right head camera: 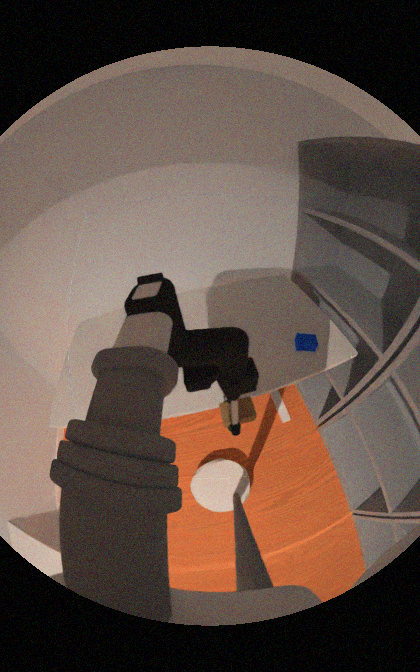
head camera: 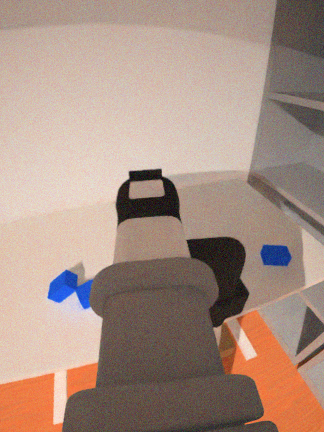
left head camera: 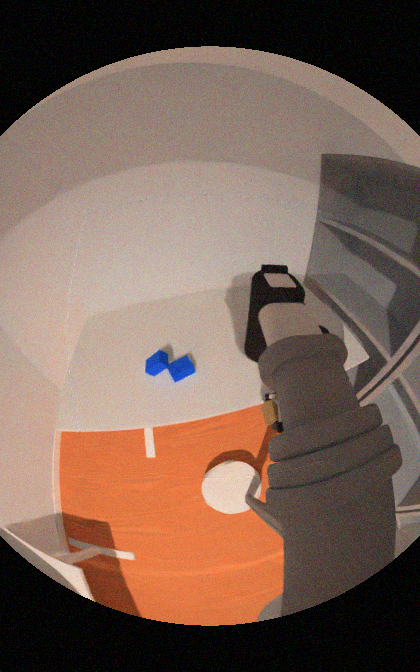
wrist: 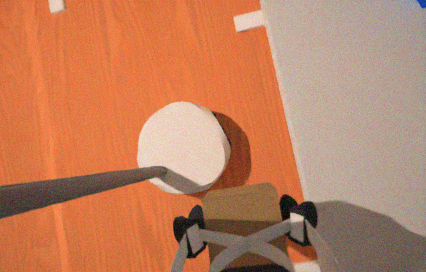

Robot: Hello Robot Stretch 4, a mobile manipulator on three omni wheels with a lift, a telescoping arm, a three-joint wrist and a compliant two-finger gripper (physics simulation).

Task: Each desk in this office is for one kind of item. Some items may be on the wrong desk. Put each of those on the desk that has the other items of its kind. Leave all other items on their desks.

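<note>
My gripper is shut on a brown box. In the wrist view the box sits between the two dark fingertips, over the orange floor beside the front edge of the pale desk. Two blue blocks lie close together on the desk's left part, one blue block beside another blue block. A third blue block lies near the desk's right end. My arm hides part of the desk.
A round white disc with a grey pole stands on the floor in front of the desk. A grey shelf unit stands at the right. A white surface shows at the lower left.
</note>
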